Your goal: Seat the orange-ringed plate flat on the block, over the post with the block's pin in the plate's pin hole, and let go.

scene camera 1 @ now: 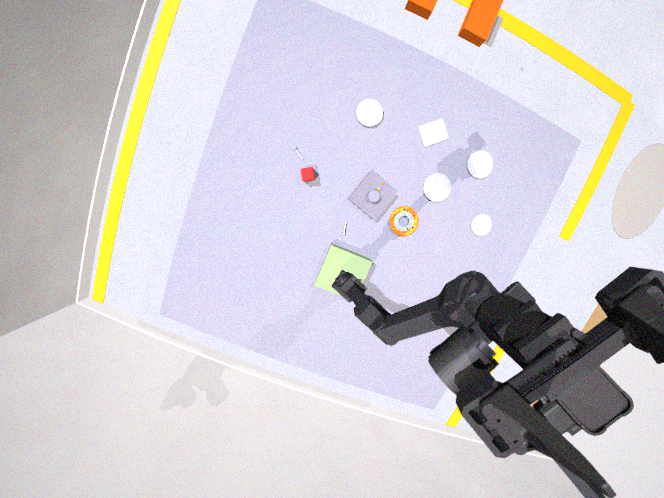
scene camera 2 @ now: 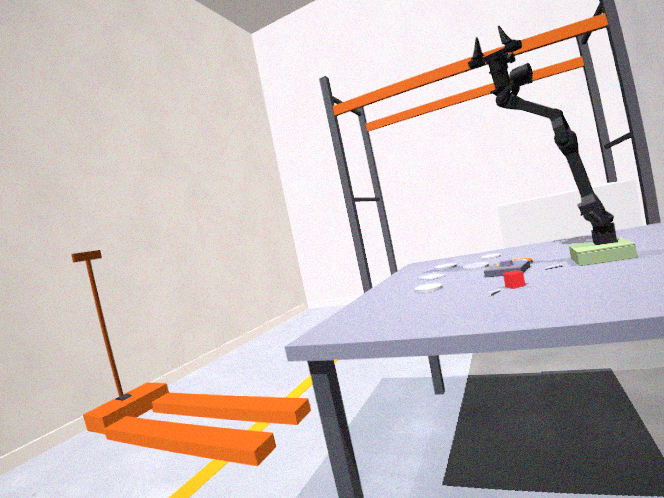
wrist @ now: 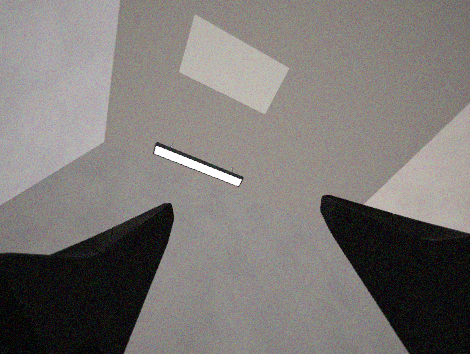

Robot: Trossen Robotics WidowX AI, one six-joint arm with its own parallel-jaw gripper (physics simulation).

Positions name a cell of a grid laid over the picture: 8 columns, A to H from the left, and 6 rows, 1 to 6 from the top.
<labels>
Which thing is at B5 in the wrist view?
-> The gripper.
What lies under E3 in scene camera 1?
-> A grey block.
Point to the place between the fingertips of the gripper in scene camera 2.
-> At F1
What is the gripper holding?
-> Nothing.
</labels>
